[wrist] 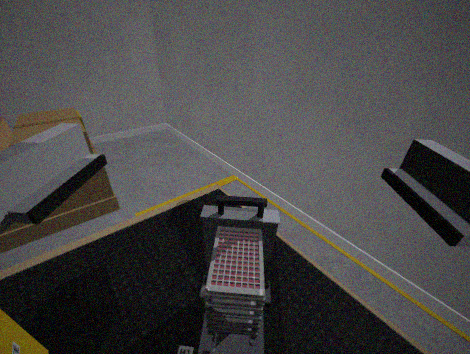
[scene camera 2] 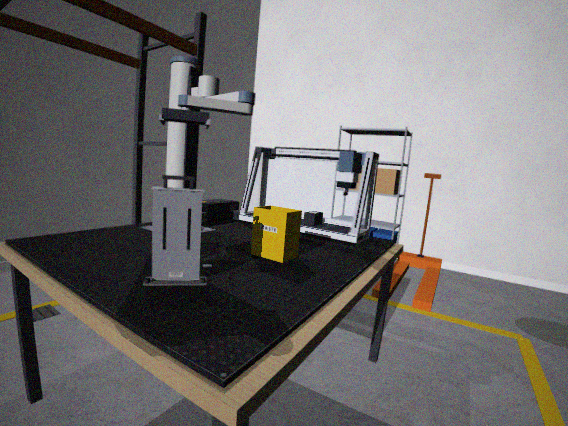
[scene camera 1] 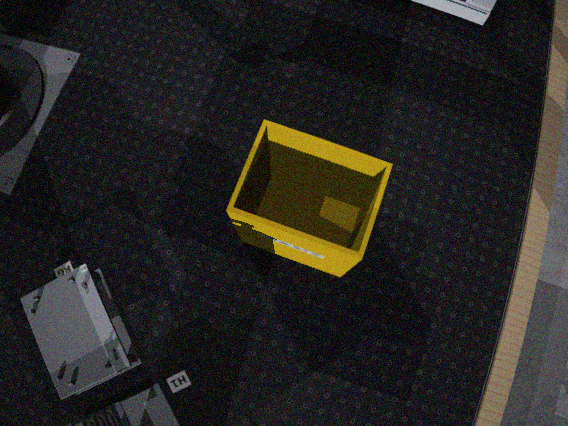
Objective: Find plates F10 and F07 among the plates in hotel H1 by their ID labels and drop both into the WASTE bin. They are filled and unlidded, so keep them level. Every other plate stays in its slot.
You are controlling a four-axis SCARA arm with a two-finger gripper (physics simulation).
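Frame: origin at the arm's base, x down, y back, z left, level; metres.
Seen in the pictures: gripper, fingertip midpoint: [wrist: 243,150] [scene camera 2: 185,119].
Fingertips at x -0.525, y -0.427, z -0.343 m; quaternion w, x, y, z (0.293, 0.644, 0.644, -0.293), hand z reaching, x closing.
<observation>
Pixels of each thing's top centre, then the offset from my fingertips to it.
- plate with reddish filled wells, middle of its top: [wrist: 237,255] dx +0.246, dy -0.094, dz -0.085 m
- yellow WASTE bin, middle of its top: [scene camera 1: 311,186] [scene camera 2: 278,208] dx +0.312, dy -0.219, dz +0.317 m
- tagged RG, middle of its top: [scene camera 1: 69,331] dx +0.442, dy +0.044, dz +0.043 m
My gripper [scene camera 2: 185,120] [wrist: 243,150] is open and empty, high above hotel H1; its two fingers stand wide apart at the sides of the wrist view. Hotel H1 [scene camera 2: 177,235] [scene camera 1: 150,406] is a grey tower with a handle on top. In the wrist view, a plate with reddish filled wells [wrist: 237,260] shows at its top, with several plate edges [wrist: 234,315] stacked below. No ID label can be read, so I cannot tell which are F10 and F07. The yellow WASTE bin [scene camera 1: 327,145] [scene camera 2: 291,235] [wrist: 20,337] stands upright; no plate shows inside it.
A grey stand tagged RG [scene camera 1: 65,325] is beside hotel H1, whose tag [scene camera 1: 179,381] [wrist: 186,350] lies on the dark table. The arm's column [scene camera 2: 176,145] rises behind the hotel. A white gantry frame [scene camera 2: 310,152] stands behind the bin.
</observation>
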